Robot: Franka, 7 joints.
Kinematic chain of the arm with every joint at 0, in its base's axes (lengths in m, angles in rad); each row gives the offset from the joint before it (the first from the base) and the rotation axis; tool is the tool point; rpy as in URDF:
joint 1: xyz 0 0 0.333 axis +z
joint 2: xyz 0 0 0 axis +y
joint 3: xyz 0 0 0.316 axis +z
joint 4: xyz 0.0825 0 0 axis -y
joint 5: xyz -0.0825 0 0.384 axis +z
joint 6: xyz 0 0 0 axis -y
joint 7: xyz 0.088 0 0 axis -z
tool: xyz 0 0 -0.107 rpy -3.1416 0 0
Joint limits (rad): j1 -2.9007..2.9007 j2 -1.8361..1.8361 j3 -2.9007..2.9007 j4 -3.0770..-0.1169 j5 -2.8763..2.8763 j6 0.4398..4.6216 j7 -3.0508..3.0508
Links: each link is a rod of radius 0.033 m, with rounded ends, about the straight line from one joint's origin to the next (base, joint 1, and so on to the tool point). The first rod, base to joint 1, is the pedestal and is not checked.
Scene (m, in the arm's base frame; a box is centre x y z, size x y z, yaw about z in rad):
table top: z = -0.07
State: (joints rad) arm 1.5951 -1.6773 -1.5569 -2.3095 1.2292 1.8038 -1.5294
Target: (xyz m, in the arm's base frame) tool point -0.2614 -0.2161 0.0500
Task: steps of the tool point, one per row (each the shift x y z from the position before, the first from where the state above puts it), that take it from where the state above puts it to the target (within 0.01 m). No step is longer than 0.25 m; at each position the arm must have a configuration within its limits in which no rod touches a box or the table.
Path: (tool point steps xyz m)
1: -0.0245 -0.1160 -0.1275
2: -0.1068 -0.1307 -0.1178
3: -0.1886 -0.0851 -0.0862
4: -0.2280 0.0120 -0.0410
5: -0.1976 0.1243 0.0068

